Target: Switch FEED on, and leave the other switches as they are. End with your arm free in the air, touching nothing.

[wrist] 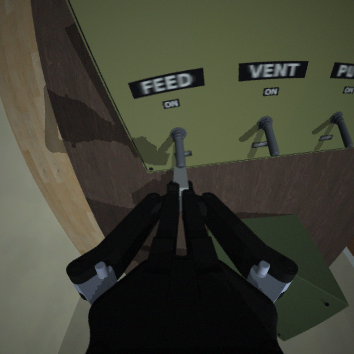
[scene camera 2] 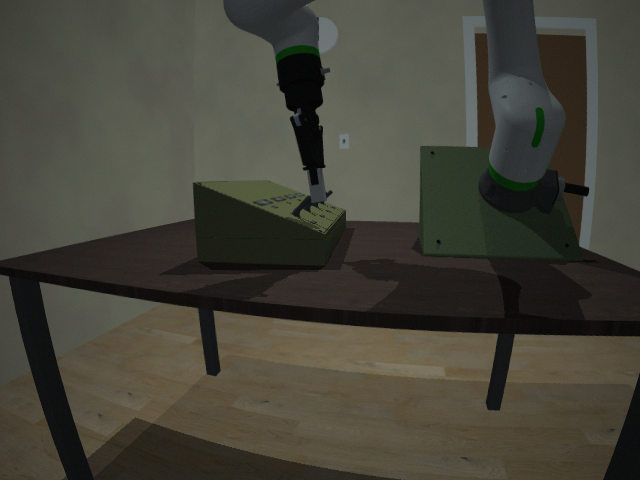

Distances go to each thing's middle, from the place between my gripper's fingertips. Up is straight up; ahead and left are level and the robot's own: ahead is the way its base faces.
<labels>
My hand is 160 mm short of the olive switch box [scene camera 2: 254, 222], 150 mm to the left of it and 40 mm above it.
</labels>
